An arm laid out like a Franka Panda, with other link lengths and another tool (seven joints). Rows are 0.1 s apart.
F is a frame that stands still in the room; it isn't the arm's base.
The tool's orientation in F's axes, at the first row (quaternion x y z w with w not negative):
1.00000, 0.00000, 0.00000, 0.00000
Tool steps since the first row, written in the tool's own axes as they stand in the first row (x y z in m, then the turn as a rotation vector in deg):
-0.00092, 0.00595, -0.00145, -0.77, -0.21, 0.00
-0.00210, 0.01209, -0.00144, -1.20, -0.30, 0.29
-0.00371, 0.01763, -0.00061, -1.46, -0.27, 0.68
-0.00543, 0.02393, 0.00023, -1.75, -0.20, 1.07
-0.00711, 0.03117, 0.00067, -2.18, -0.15, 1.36
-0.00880, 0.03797, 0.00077, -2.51, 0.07, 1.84
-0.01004, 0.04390, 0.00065, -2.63, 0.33, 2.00
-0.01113, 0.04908, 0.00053, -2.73, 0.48, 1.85
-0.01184, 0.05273, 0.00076, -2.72, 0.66, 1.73
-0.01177, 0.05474, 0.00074, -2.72, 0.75, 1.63
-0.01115, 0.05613, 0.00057, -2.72, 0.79, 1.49
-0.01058, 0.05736, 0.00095, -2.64, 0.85, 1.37
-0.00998, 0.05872, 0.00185, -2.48, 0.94, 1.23
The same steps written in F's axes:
-0.00092, -0.00595, 0.00145, -0.77, 0.21, 0.00
-0.00210, -0.01209, 0.00144, -1.20, 0.30, -0.29
-0.00371, -0.01763, 0.00061, -1.46, 0.27, -0.68
-0.00543, -0.02393, -0.00023, -1.75, 0.20, -1.07
-0.00711, -0.03117, -0.00067, -2.18, 0.15, -1.36
-0.00880, -0.03797, -0.00077, -2.51, -0.07, -1.84
-0.01004, -0.04390, -0.00065, -2.63, -0.33, -2.00
-0.01113, -0.04908, -0.00053, -2.73, -0.48, -1.85
-0.01184, -0.05273, -0.00076, -2.72, -0.66, -1.73
-0.01177, -0.05474, -0.00074, -2.72, -0.75, -1.63
-0.01115, -0.05613, -0.00057, -2.72, -0.79, -1.49
-0.01058, -0.05736, -0.00095, -2.64, -0.85, -1.37
-0.00998, -0.05872, -0.00185, -2.48, -0.94, -1.23

